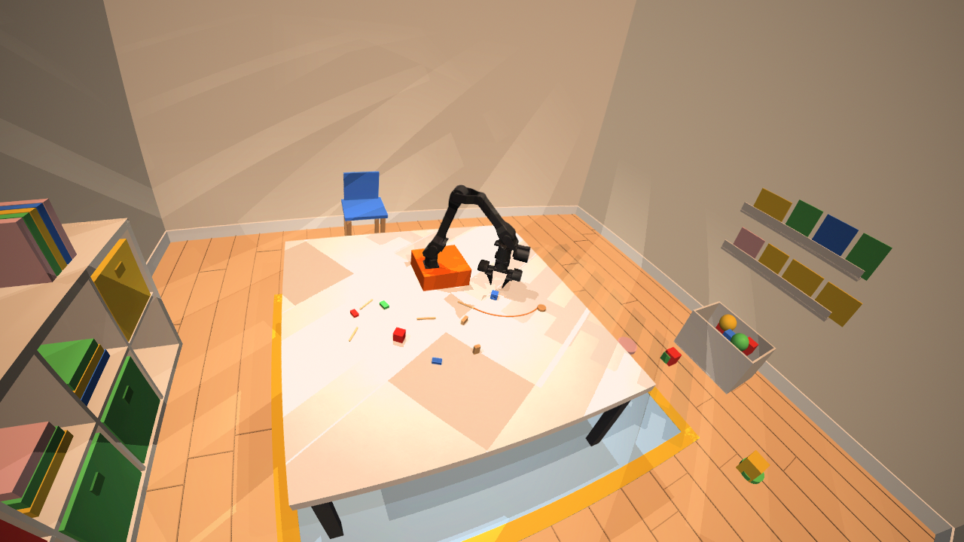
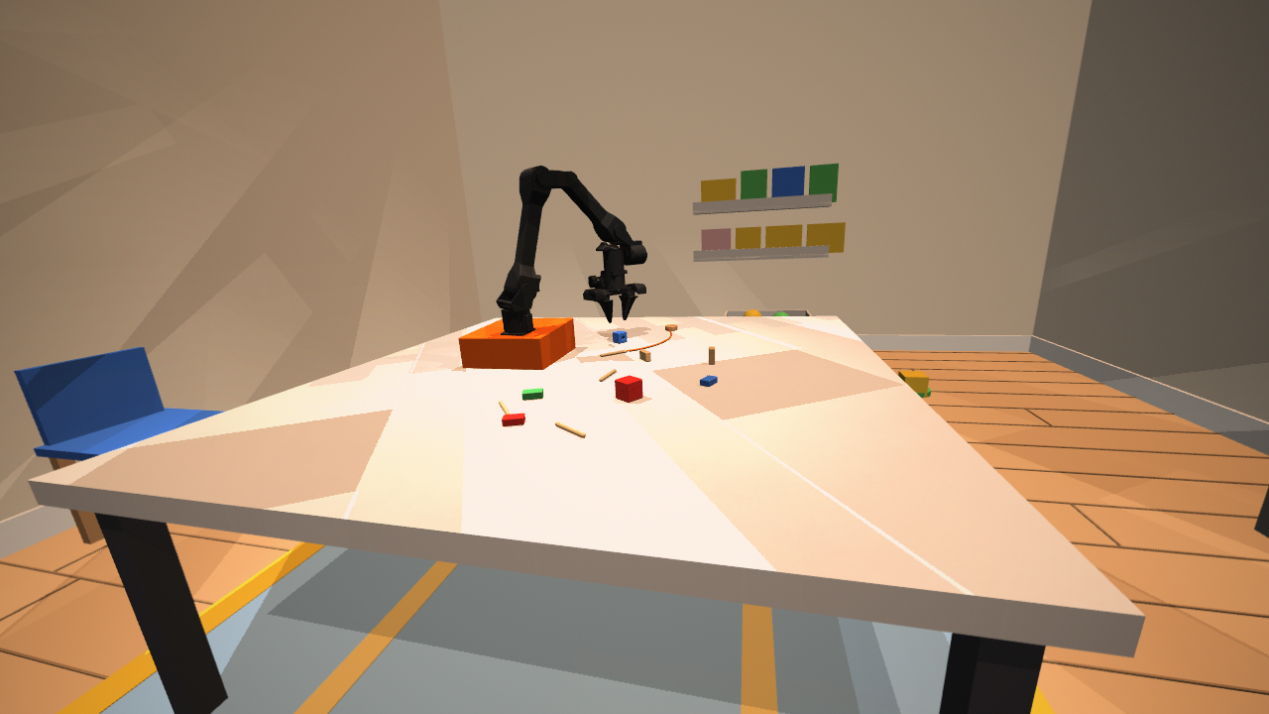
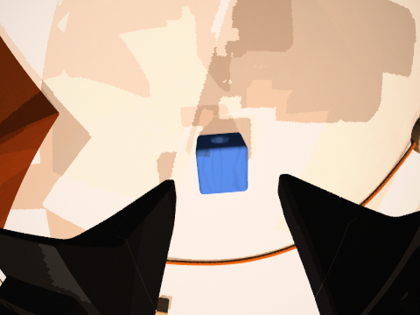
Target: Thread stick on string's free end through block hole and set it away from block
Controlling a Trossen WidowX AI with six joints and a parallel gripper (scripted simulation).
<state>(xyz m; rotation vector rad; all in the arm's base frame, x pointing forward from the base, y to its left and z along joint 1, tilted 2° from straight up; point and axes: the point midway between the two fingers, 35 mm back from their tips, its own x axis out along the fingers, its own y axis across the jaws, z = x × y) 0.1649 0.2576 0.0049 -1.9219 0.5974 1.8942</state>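
My gripper tip is now 40 mm above the blue cube and 10 mm short of it. The rest, counted from my gripper tip: thin wooden stick 130 mm to the right, 60 mm below, 50 mm ahead; round wooden button 180 mm to the left, 110 mm ahead, 50 mm below; flat blue piece 340 mm to the right, 320 mm ahead, 50 mm below.
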